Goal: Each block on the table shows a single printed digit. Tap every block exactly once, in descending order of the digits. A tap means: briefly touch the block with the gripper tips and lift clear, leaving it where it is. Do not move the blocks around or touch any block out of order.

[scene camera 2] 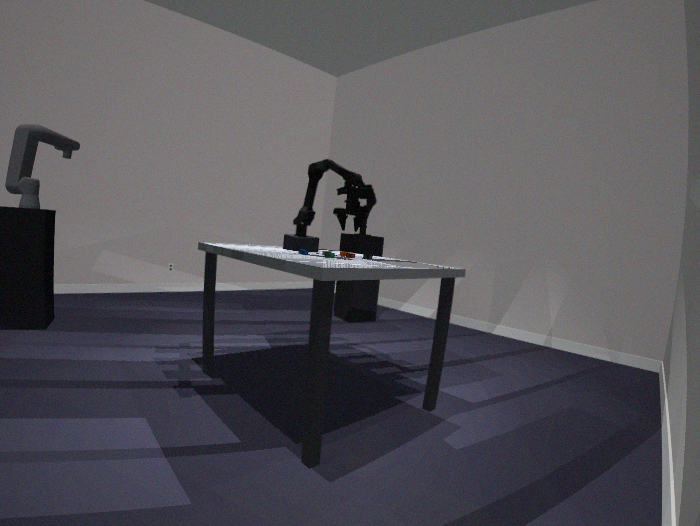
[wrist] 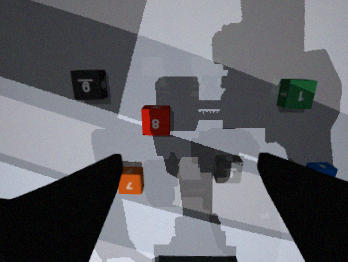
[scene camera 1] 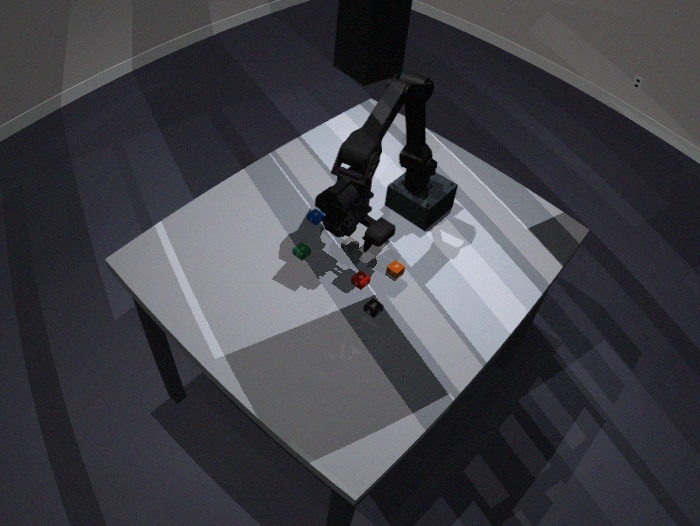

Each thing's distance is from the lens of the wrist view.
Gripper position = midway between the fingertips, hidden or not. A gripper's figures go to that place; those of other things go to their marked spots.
my gripper (wrist: 190, 160): 11 cm
green block (wrist: 294, 93): 24 cm
red block (wrist: 155, 118): 21 cm
black block (wrist: 87, 84): 22 cm
grey block (wrist: 228, 168): 24 cm
The marked spots on the red block and the grey block are 11 cm apart.
